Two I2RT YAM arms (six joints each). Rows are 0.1 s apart.
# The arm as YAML. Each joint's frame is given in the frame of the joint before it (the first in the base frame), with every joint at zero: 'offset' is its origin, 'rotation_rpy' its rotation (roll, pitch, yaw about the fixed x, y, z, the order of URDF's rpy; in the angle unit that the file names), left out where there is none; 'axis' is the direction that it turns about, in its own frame. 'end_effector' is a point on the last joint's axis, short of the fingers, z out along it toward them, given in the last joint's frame.
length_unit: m
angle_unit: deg
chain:
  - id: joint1
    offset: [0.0, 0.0, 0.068]
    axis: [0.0, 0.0, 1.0]
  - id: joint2
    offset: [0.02, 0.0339, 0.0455]
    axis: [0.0, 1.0, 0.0]
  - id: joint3
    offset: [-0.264, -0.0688, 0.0]
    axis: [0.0, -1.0, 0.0]
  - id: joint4
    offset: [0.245, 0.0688, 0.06]
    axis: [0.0, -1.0, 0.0]
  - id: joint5
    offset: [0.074, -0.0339, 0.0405]
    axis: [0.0, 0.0, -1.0]
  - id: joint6
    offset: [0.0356, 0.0, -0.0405]
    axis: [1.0, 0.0, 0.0]
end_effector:
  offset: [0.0, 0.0, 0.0]
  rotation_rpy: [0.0, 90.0, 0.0]
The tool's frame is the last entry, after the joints.
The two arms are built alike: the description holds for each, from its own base.
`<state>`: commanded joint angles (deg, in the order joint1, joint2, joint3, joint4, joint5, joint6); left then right.
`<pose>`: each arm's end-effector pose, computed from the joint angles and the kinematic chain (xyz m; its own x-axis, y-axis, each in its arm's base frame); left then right.
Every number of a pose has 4 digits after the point.
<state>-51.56 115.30 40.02 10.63 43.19 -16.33 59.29 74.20 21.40 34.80 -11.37 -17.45</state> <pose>0.1649 -0.2469 0.0401 -0.7510 0.6164 -0.2370 0.5649 0.4137 -0.7139 0.1204 0.2165 0.1750 0.1309 -0.3553 -0.9256 -0.9428 0.2442 -0.2271</pose>
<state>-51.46 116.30 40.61 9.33 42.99 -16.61 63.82 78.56 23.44 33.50 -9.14 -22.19</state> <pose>0.1653 -0.2465 0.0360 -0.7592 0.6175 -0.2057 0.5484 0.4366 -0.7132 0.1089 0.2344 0.1654 0.2087 -0.4206 -0.8829 -0.9421 0.1557 -0.2969</pose>
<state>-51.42 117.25 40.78 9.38 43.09 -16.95 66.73 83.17 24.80 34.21 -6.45 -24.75</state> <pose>0.1652 -0.2461 0.0319 -0.7642 0.6166 -0.1889 0.5373 0.4467 -0.7154 0.1022 0.2478 0.1537 0.2523 -0.4664 -0.8478 -0.9335 0.1136 -0.3402</pose>
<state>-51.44 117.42 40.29 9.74 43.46 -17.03 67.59 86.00 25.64 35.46 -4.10 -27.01</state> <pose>0.1635 -0.2444 0.0302 -0.7647 0.6183 -0.1816 0.5318 0.4463 -0.7197 0.1022 0.2545 0.1475 0.2870 -0.4922 -0.8218 -0.9165 0.1086 -0.3851</pose>
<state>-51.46 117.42 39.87 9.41 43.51 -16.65 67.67 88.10 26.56 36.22 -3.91 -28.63</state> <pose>0.1616 -0.2422 0.0289 -0.7623 0.6235 -0.1736 0.5308 0.4488 -0.7189 0.1040 0.2597 0.1437 0.3108 -0.5015 -0.8074 -0.9084 0.0931 -0.4075</pose>
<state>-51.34 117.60 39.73 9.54 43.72 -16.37 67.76 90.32 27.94 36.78 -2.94 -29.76</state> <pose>0.1615 -0.2413 0.0279 -0.7610 0.6252 -0.1733 0.5308 0.4465 -0.7203 0.1069 0.2664 0.1409 0.3256 -0.5136 -0.7939 -0.8988 0.0925 -0.4284</pose>
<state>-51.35 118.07 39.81 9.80 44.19 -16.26 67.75 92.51 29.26 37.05 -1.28 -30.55</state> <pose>0.1613 -0.2415 0.0262 -0.7593 0.6279 -0.1709 0.5284 0.4414 -0.7252 0.1105 0.2722 0.1371 0.3302 -0.5349 -0.7777 -0.8884 0.1023 -0.4476</pose>
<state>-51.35 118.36 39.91 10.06 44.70 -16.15 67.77 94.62 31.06 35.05 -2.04 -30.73</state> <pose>0.1615 -0.2420 0.0255 -0.7572 0.6302 -0.1719 0.5271 0.4341 -0.7306 0.1125 0.2785 0.1317 0.3235 -0.5582 -0.7640 -0.8976 0.0743 -0.4344</pose>
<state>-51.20 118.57 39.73 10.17 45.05 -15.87 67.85 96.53 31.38 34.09 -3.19 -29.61</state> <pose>0.1612 -0.2407 0.0242 -0.7561 0.6321 -0.1696 0.5252 0.4314 -0.7336 0.1118 0.2798 0.1222 0.2967 -0.5796 -0.7589 -0.9157 0.0528 -0.3983</pose>
